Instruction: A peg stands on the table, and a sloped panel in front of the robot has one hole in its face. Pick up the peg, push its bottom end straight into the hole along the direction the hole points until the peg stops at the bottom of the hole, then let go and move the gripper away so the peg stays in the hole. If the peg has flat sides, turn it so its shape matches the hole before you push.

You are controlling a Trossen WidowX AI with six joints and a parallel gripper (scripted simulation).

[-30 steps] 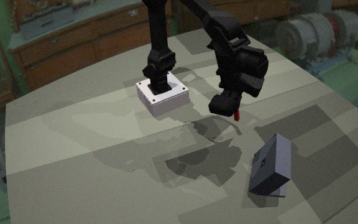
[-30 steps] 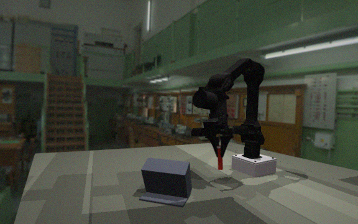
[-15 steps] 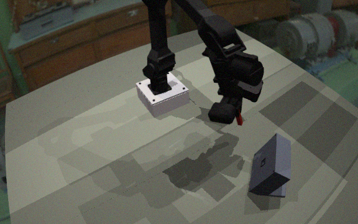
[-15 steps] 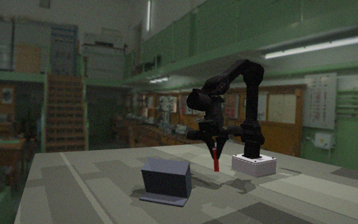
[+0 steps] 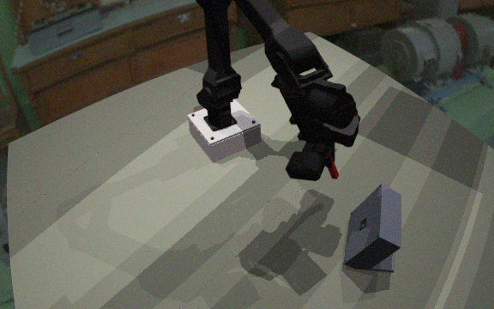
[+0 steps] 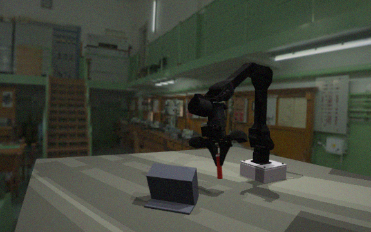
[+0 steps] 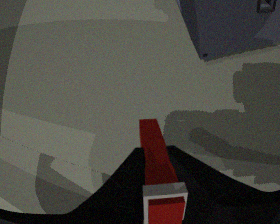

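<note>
Right now my gripper tip is 160 mm short of the sloped dark grey-blue panel and 50 mm above it. From my gripper tip the other things lie so: thin base plate 170 mm ahead, 90 mm below, 20 mm to the left; red square peg 20 mm above, 10 mm to the right.
</note>
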